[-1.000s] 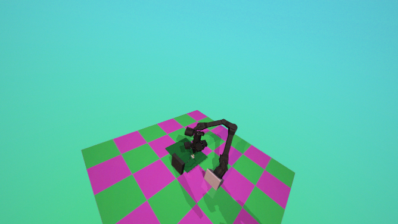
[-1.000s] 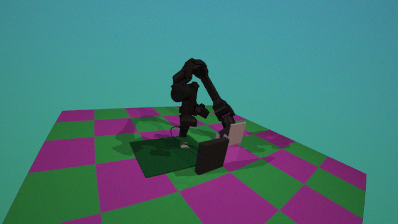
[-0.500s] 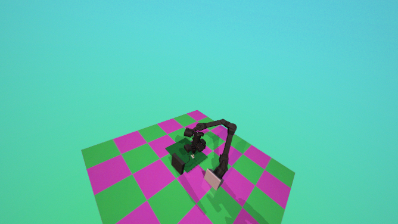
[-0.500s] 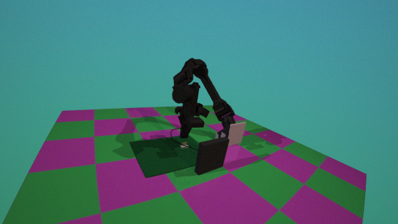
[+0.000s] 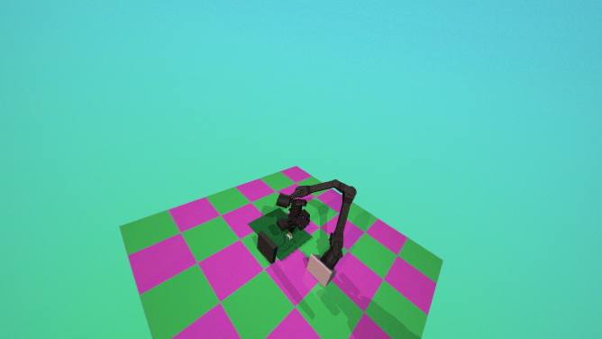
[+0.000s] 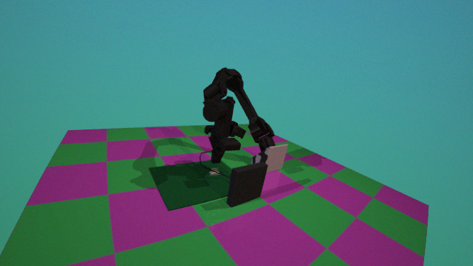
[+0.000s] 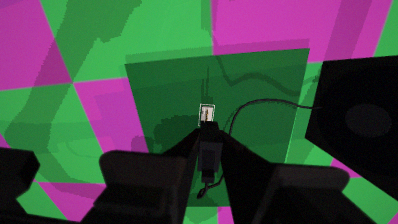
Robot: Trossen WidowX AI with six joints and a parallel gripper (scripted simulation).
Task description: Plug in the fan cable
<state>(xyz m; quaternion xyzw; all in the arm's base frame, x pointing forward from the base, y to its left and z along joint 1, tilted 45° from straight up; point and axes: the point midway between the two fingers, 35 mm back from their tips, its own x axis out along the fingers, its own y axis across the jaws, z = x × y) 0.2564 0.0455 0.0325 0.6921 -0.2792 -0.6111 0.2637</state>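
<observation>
The pale four-pin header lies 60 mm below my gripper tip and 10 mm ahead of it. Also, from my gripper tip: dark green board: 80 mm below, 70 mm ahead, 20 mm to the left; black fan plug: 10 mm ahead, 10 mm above; black fan: 160 mm to the left, 10 mm below, 10 mm behind.
</observation>
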